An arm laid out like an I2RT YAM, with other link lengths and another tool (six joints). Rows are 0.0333 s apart.
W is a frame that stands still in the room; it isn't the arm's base.
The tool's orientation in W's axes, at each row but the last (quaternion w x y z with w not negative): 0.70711 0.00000 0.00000 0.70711; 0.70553 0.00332 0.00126 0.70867; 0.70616 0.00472 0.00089 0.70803; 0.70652 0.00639 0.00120 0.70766; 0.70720 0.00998 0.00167 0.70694; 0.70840 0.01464 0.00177 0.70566; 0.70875 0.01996 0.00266 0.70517; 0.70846 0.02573 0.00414 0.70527; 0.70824 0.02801 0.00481 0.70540; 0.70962 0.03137 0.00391 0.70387; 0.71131 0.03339 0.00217 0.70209
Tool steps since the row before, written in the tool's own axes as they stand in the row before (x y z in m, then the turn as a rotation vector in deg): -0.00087 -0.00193 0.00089 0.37 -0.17 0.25; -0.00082 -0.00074 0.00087 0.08 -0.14 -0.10; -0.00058 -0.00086 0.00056 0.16 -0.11 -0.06; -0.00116 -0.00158 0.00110 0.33 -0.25 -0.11; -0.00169 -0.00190 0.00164 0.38 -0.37 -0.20; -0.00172 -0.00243 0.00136 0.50 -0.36 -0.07; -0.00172 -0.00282 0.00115 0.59 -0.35 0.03; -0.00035 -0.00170 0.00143 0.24 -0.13 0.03; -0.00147 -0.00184 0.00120 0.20 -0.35 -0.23; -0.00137 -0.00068 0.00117 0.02 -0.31 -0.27; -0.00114 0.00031 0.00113 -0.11 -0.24 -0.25
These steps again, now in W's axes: 0.00193 -0.00087 0.00089 0.17 0.37 0.25; 0.00075 -0.00082 0.00086 0.14 0.08 -0.10; 0.00087 -0.00058 0.00055 0.11 0.16 -0.06; 0.00159 -0.00117 0.00107 0.25 0.33 -0.11; 0.00193 -0.00171 0.00159 0.37 0.38 -0.20; 0.00245 -0.00175 0.00127 0.36 0.50 -0.07; 0.00285 -0.00176 0.00102 0.35 0.59 0.03; 0.00176 -0.00040 0.00135 0.13 0.24 0.03; 0.00189 -0.00151 0.00106 0.34 0.21 -0.24; 0.00072 -0.00142 0.00108 0.30 0.03 -0.28; -0.00027 -0.00119 0.00109 0.23 -0.10 -0.27
